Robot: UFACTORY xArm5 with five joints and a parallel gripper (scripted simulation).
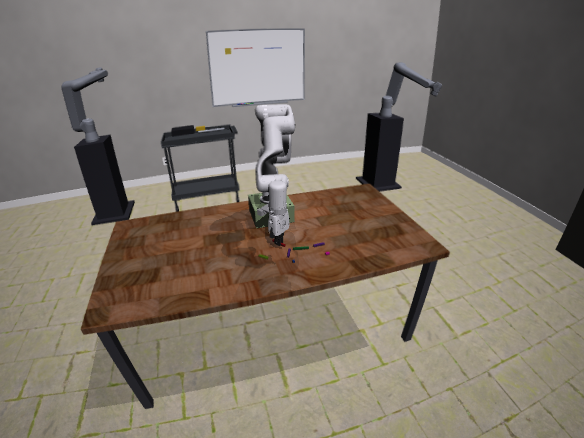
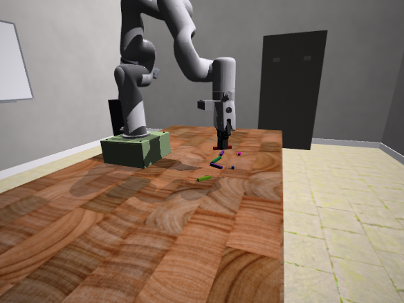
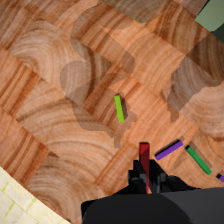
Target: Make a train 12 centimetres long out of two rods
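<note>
Now: the lime rod 50 mm behind my hand, 70 mm to the right of it and 120 mm below it. From my hand the other things lie so: green rod (60 mm behind, 130 mm to the left, 120 mm below); then red rod (20 mm below); then small blue rod (30 mm ahead, 60 mm to the left, 120 mm below).
</note>
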